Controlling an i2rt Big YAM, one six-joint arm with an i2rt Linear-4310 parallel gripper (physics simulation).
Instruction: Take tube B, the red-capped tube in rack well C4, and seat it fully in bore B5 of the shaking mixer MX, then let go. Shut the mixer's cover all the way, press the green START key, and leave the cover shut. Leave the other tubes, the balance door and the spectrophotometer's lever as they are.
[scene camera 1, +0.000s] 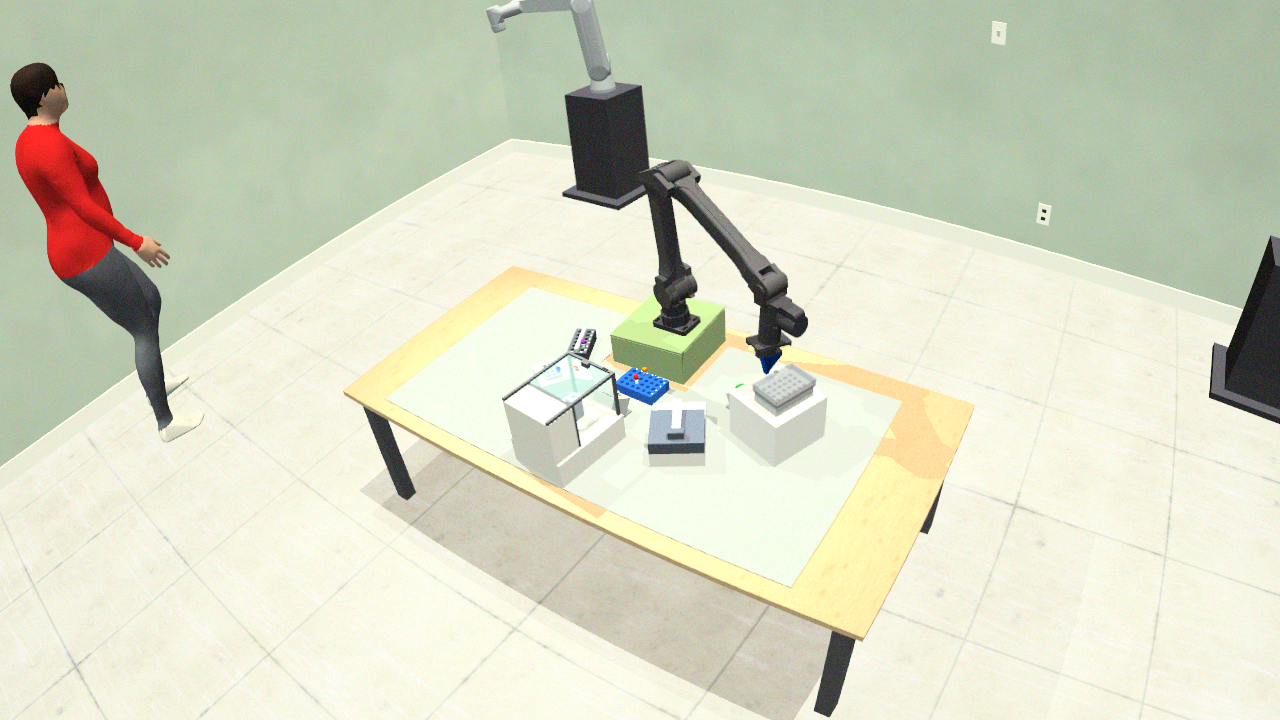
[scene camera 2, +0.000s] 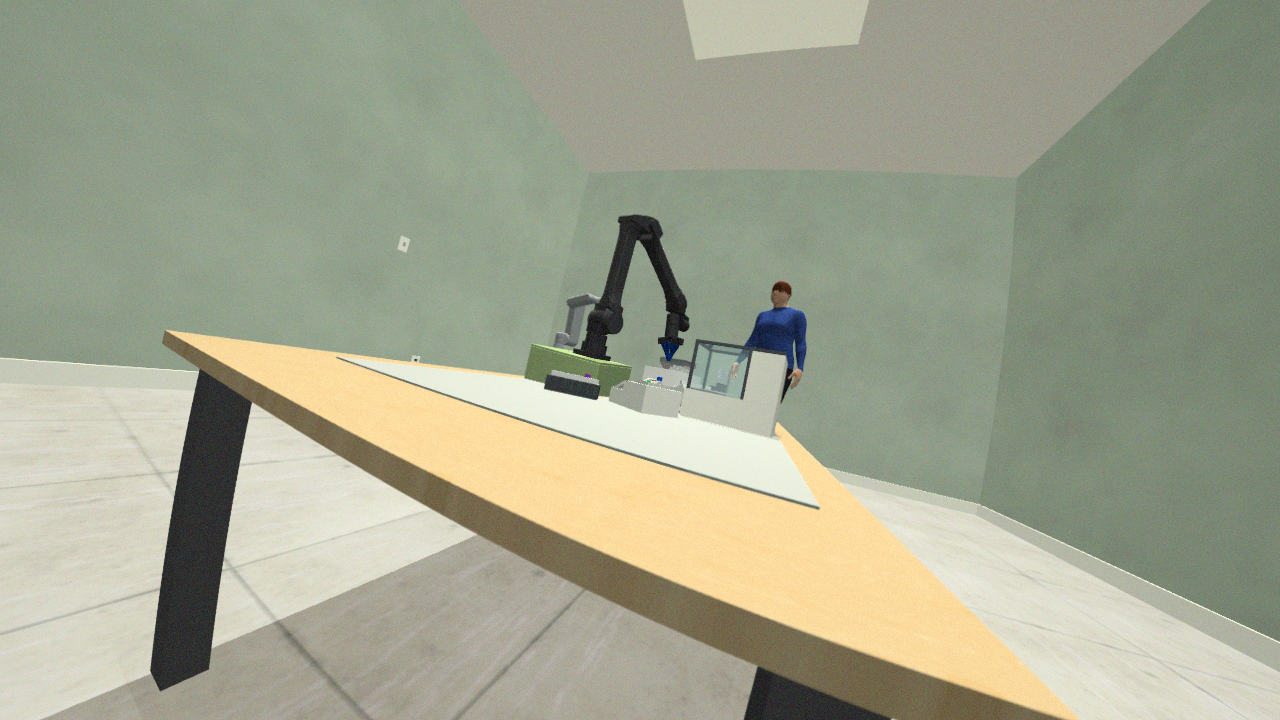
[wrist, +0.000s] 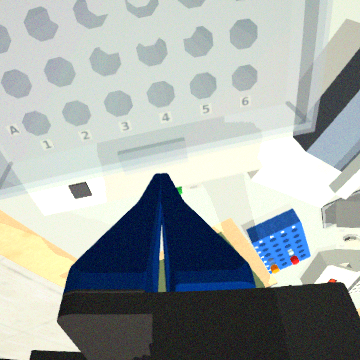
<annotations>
same spot on white mixer: (wrist: 230, 161) = (scene camera 1: 745, 387)
</annotations>
